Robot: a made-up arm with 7 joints.
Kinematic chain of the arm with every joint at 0, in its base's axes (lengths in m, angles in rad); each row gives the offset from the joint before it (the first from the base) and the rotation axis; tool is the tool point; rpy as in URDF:
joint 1: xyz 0 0 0.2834 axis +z
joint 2: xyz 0 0 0 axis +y
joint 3: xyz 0 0 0.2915 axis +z
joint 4: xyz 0.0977 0 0 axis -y
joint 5: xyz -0.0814 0 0.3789 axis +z
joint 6: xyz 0 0 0 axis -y
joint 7: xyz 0.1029 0 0 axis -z
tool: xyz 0 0 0 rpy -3.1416 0 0
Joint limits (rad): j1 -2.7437..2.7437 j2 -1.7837..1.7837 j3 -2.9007..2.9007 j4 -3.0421..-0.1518 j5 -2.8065..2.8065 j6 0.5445..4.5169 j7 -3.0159..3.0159
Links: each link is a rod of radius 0.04 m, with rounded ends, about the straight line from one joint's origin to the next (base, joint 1, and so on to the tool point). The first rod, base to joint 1, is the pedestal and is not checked.
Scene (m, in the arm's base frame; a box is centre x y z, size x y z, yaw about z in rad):
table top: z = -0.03
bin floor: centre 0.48 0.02 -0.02 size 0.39 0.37 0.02 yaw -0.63
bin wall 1: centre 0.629 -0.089 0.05 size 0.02 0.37 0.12 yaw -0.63
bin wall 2: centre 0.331 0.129 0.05 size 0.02 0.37 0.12 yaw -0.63
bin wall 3: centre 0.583 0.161 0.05 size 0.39 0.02 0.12 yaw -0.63
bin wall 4: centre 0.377 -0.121 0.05 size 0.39 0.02 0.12 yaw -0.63
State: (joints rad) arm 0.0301 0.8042 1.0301 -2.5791 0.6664 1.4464 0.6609
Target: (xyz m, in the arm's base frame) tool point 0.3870 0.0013 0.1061
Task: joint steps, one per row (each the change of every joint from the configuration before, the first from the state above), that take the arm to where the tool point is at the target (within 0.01 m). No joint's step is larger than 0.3 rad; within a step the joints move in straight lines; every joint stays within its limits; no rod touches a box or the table.
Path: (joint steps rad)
1: -0.1129 -0.2434 -0.0222 0.1268 0.0141 -0.0182 -0.0551
2: -0.1129 -0.2434 -0.0222 0.1268 0.0142 -0.0183 -0.0551
3: -0.1130 -0.2434 -0.0222 0.1268 0.0141 -0.0182 -0.0551
4: -0.1129 -0.2433 -0.0222 0.1268 0.0141 -0.0182 -0.0551
5: -0.0035 0.2373 -0.1240 -0.0758 -0.0534 0.0862 0.1181
6: -0.0035 0.2373 -0.1239 -0.0758 -0.0534 0.0862 0.1181
7: -0.0035 0.2373 -0.1240 -0.0758 -0.0534 0.0862 0.1181
8: -0.1079 -0.2513 -0.0841 -0.2758 0.0933 -0.1443 -0.1339

